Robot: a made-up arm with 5 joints. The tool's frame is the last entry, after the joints. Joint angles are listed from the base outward. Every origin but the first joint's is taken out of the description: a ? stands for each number. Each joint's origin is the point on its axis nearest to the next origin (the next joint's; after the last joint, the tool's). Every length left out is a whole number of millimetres.
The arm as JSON. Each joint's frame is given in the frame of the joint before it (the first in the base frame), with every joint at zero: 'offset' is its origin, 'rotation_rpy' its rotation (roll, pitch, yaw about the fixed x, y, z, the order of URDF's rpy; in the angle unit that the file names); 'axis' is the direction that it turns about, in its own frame. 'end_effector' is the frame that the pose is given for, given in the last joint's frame.
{
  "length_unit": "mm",
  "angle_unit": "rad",
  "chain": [
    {
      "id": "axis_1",
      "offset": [
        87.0,
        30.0,
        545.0
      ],
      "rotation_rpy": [
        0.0,
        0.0,
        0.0
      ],
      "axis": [
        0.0,
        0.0,
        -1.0
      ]
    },
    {
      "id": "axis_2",
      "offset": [
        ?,
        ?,
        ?
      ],
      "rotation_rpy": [
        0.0,
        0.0,
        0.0
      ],
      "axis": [
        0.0,
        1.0,
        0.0
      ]
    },
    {
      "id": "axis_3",
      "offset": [
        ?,
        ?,
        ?
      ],
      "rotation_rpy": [
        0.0,
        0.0,
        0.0
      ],
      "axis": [
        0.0,
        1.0,
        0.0
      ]
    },
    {
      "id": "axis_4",
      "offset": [
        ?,
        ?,
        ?
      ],
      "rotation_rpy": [
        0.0,
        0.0,
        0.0
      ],
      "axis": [
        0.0,
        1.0,
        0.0
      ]
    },
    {
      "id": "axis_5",
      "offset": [
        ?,
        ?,
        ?
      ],
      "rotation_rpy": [
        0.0,
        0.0,
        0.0
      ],
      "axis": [
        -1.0,
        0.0,
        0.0
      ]
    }
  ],
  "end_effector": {
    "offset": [
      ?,
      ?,
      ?
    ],
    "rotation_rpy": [
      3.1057,
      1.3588,
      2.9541
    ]
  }
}
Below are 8 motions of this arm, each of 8 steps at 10 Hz.
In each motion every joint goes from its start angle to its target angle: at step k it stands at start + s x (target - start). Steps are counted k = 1, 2, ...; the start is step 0. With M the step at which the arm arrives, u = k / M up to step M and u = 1 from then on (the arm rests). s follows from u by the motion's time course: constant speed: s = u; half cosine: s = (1 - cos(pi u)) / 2; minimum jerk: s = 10 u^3 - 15 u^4 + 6 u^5.
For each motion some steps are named. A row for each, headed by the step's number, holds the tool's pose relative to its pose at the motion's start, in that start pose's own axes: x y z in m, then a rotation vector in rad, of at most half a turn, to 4 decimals.
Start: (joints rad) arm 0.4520 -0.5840 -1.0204 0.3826 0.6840
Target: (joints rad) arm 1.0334 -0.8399 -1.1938 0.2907 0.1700
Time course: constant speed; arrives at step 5
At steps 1, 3, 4, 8:
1: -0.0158 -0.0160 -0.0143 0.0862 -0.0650 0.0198
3: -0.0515 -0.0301 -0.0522 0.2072 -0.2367 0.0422
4: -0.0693 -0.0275 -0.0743 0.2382 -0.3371 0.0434
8: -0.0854 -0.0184 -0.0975 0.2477 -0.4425 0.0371

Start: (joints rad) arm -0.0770 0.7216 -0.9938 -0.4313 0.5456
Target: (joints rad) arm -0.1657 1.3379 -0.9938 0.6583 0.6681
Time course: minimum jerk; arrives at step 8
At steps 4, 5, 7, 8:
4: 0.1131 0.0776 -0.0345 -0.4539 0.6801 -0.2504
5: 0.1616 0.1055 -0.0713 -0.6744 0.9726 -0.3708
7: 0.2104 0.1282 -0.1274 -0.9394 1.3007 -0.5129
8: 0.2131 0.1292 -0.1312 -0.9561 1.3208 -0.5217

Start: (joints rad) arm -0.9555 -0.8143 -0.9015 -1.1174 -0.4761
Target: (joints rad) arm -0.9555 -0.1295 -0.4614 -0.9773 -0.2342
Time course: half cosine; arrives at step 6
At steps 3, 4, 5, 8:
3: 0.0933 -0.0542 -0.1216 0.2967 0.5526 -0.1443
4: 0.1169 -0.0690 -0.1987 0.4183 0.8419 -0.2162
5: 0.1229 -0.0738 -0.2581 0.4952 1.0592 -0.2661
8: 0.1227 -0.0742 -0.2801 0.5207 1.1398 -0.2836

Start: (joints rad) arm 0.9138 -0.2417 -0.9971 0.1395 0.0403
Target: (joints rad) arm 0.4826 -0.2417 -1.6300 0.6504 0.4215
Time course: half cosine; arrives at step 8
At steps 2, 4, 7, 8:
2: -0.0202 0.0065 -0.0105 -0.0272 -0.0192 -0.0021
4: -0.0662 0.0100 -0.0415 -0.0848 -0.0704 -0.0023
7: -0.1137 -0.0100 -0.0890 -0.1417 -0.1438 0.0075
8: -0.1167 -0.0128 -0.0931 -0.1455 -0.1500 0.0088

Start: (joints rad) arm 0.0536 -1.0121 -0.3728 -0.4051 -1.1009
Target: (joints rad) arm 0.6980 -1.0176 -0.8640 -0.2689 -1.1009
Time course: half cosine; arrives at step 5
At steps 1, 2, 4, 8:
1: -0.0041 0.0103 0.0008 -0.0241 -0.0115 -0.0652
2: -0.0085 0.0393 0.0011 -0.0913 -0.0324 -0.2359
4: 0.0172 0.1039 -0.0070 -0.2585 -0.0289 -0.6127
8: 0.0263 0.1133 -0.0096 -0.2888 -0.0211 -0.6759

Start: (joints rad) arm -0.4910 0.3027 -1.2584 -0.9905 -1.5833
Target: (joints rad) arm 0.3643 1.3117 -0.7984 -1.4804 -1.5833
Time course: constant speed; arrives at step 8
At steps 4, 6, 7, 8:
4: -0.1129 -0.0686 -0.2213 0.5624 -0.0190 -0.3198
6: -0.1713 -0.0217 -0.3383 0.8281 -0.1083 -0.4843
7: -0.1909 0.0190 -0.3913 0.9537 -0.1734 -0.5652
8: -0.2011 0.0677 -0.4387 1.0730 -0.2523 -0.6443

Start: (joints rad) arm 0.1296 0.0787 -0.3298 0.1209 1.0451
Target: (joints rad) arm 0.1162 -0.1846 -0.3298 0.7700 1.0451
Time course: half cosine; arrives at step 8
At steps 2, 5, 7, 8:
2: -0.0039 -0.0070 -0.0038 -0.0477 0.0268 -0.0142
5: -0.0161 -0.0320 -0.0225 -0.2252 0.1261 -0.0680
7: -0.0207 -0.0436 -0.0345 -0.3132 0.1754 -0.0953
8: -0.0212 -0.0451 -0.0363 -0.3255 0.1823 -0.0991

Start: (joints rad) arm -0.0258 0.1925 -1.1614 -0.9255 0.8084
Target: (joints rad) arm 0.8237 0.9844 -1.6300 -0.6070 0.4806
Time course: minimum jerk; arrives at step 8
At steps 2, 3, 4, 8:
2: 0.0263 -0.0045 -0.0069 -0.0519 0.0213 -0.0665
3: 0.0699 -0.0204 -0.0171 -0.1252 0.0685 -0.1800
4: 0.1235 -0.0570 -0.0282 -0.1938 0.1499 -0.3324
8: 0.2040 -0.1919 -0.0442 -0.2174 0.3851 -0.6714

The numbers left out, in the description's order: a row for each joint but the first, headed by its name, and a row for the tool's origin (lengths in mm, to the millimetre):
axis_2: 50.0 27.0 0.0
axis_3: 46.0 0.0 113.0
axis_4: 211.0 0.0 2.0
axis_5: 46.0 0.0 8.0
tool: 0.0 -8.0 20.0

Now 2 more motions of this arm.
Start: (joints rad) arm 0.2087 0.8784 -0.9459 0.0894 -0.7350
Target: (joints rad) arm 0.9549 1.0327 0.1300 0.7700 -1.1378
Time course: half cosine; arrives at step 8
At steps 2, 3, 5, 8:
2: 0.0059 -0.0707 0.0146 0.2548 0.1349 0.1121
3: 0.0180 -0.1495 0.0124 0.5331 0.2738 0.2707
5: 0.0728 -0.3014 -0.0583 1.1503 0.5760 0.7590
8: 0.1361 -0.3578 -0.1532 1.5823 0.8318 1.2327

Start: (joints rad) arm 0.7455 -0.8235 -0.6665 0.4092 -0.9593
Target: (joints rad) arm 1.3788 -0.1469 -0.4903 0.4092 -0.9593
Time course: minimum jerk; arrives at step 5
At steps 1, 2, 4, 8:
1: 0.0050 -0.0118 0.0116 0.0568 0.0082 -0.0222
2: 0.0179 -0.0762 0.0533 0.3183 0.0306 -0.1059
4: -0.0139 -0.2683 0.0607 0.9728 -0.0091 -0.1886
8: -0.0204 -0.2857 0.0539 1.0336 -0.0193 -0.1867

